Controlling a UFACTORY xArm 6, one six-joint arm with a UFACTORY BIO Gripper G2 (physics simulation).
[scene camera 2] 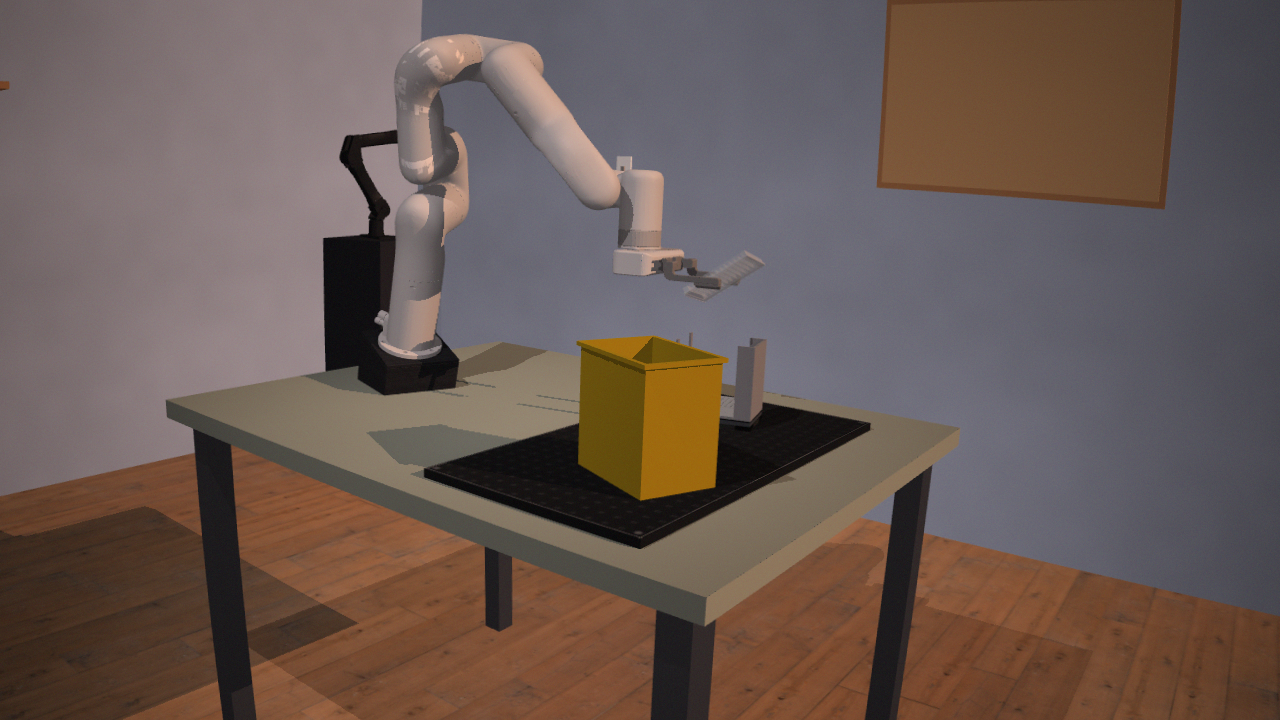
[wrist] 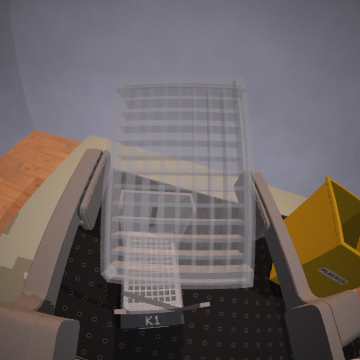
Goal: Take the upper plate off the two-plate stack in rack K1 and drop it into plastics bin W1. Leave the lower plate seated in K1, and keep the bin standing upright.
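Places are measured from the arm's base along level axes (x ahead, y left, z up), in metres.
Pixels of known places: hand, tool point: (scene camera 2: 717,281) (wrist: 178,195); arm's base, link origin: (scene camera 2: 409,344).
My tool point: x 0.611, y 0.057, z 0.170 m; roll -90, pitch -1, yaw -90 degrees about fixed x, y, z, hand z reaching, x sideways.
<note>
For each thing: its top centre in the pictures, then the offset to it from my tool point. Level surfaces: height alone.
- rack K1, top centre: (wrist: 160,250) (scene camera 2: 716,338) dx +0.004, dy -0.002, dz -0.099 m
- lower plate, top centre: (wrist: 150,266) (scene camera 2: 718,401) dx +0.014, dy -0.001, dz -0.207 m
- Yellow plastics bin W1, top centre: (scene camera 2: 650,349) (wrist: 358,219) dx +0.032, dy -0.342, dz -0.061 m
- black perforated board, surface height: dz -0.241 m
- table, surface height: dz -0.254 m
My gripper (scene camera 2: 714,280) (wrist: 175,197) is shut on the clear upper plate (scene camera 2: 744,268) (wrist: 180,125), with one finger at each long side. The plate is steeply tilted and hangs in the air, high above rack K1 (scene camera 2: 749,380) (wrist: 152,320). The lower plate (wrist: 150,295) lies flat in the rack, seen partly through the held plate in the wrist view. Yellow plastics bin W1 (scene camera 2: 680,429) (wrist: 310,235) stands upright in front of the rack in the scene view and at the right in the wrist view. The bin's inner floor is hidden.
The bin and rack stand on a black perforated board (scene camera 2: 528,470) (wrist: 225,320) on the table (scene camera 2: 268,411). The rack's tall end wall rises behind the bin in the scene view. A black arm on a black pedestal (scene camera 2: 349,304) stands behind my base.
</note>
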